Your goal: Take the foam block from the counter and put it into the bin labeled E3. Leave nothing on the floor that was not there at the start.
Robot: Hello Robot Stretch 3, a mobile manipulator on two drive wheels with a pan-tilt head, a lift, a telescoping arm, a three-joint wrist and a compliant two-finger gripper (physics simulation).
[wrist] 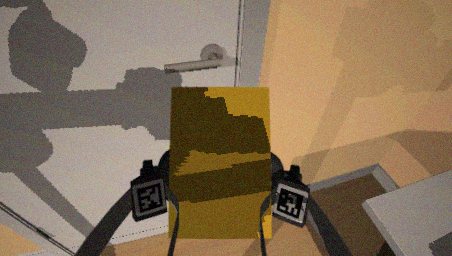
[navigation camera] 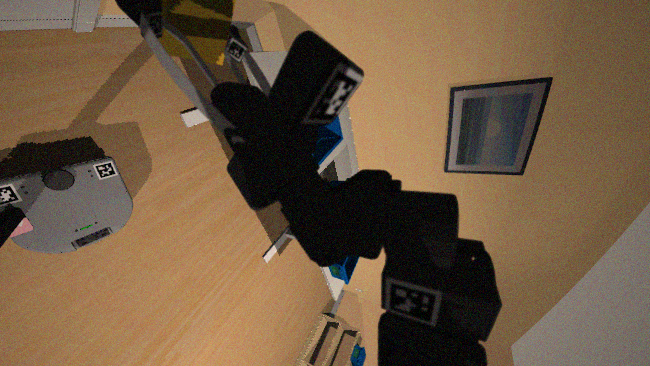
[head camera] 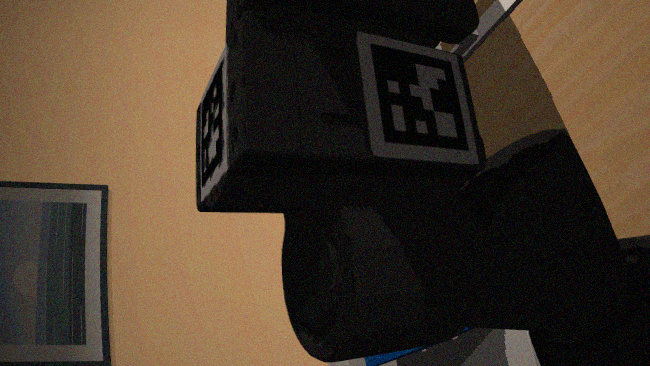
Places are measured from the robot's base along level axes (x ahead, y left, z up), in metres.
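Pixels of known places: gripper, fingertip midpoint: [wrist: 221, 167] [navigation camera: 180, 6]; robot's base, origin of the base link: [navigation camera: 60, 179].
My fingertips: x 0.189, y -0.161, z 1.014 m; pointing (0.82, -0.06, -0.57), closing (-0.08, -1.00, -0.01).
Note:
Ahead of a thing's pixels: the offset from my fingertips to its top centre. "*": to the spot under its first point. Level surfaces: height alone.
The yellow foam block @[0.071 m up, 0.011 m back, 0.002 m left] [navigation camera: 200, 30] [wrist: 220, 140] is held up in the air in front of the wrist camera, with shadow bands across its face. My gripper [navigation camera: 195, 36] [wrist: 221, 167] is shut on it, one finger on each side. In the navigation view they are at the top left, by the far end of the white table @[0.294 m down] [navigation camera: 272, 62] [wrist: 415, 205]. Two blue bins @[0.174 m down, 0.194 m back, 0.578 m right] [navigation camera: 327, 142] @[0.174 m down, 1.015 m back, 0.748 m right] [navigation camera: 345, 269] on the table are partly hidden behind my arm. No label can be read, so I cannot tell which is E3. In the head view my dark wrist covers the middle.
My grey base [navigation camera: 75, 205] stands on the wood floor at left, with a pink piece [navigation camera: 22, 227] on it. Table feet [navigation camera: 194, 117] [navigation camera: 272, 250] reach out over the floor. A wooden rack [navigation camera: 341, 325] is at the bottom. A door handle @[* 0.085 m down, 0.325 m ahead, 0.035 m left] [wrist: 197, 64] and a framed picture [head camera: 50, 275] [navigation camera: 492, 127] show.

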